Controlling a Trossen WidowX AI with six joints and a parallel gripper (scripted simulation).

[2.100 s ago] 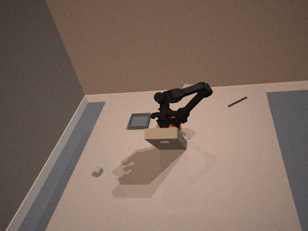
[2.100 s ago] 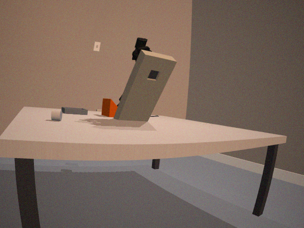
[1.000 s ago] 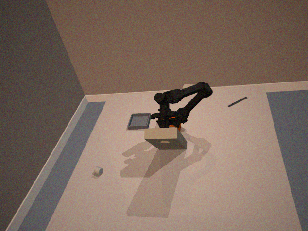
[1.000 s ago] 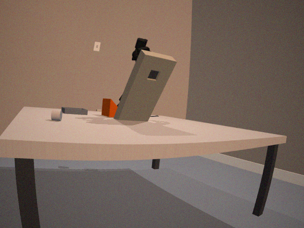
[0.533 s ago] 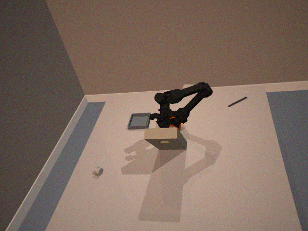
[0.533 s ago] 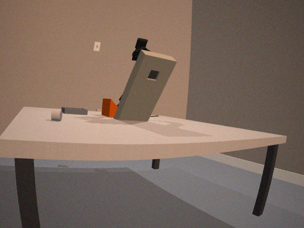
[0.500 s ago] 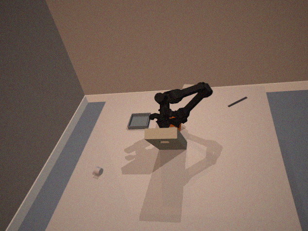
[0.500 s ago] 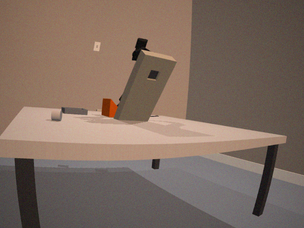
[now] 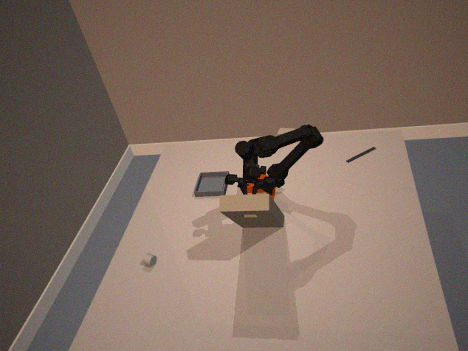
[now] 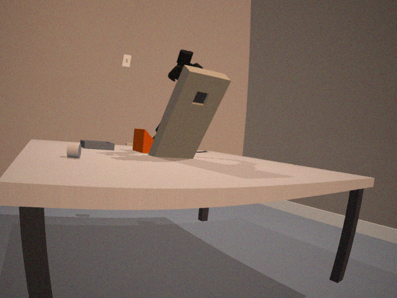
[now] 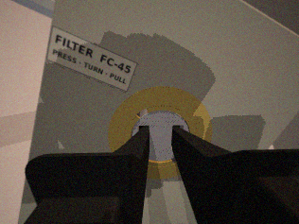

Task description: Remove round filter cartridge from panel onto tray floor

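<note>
Now: the service panel 8 cm below my gripper tip and 4 cm behind it. Also, from my gripper tip: blue-grey tray (42 cm behind, 28 cm to the right, 26 cm below); round filter cartridge (1 cm below, 1 cm ahead).
</note>
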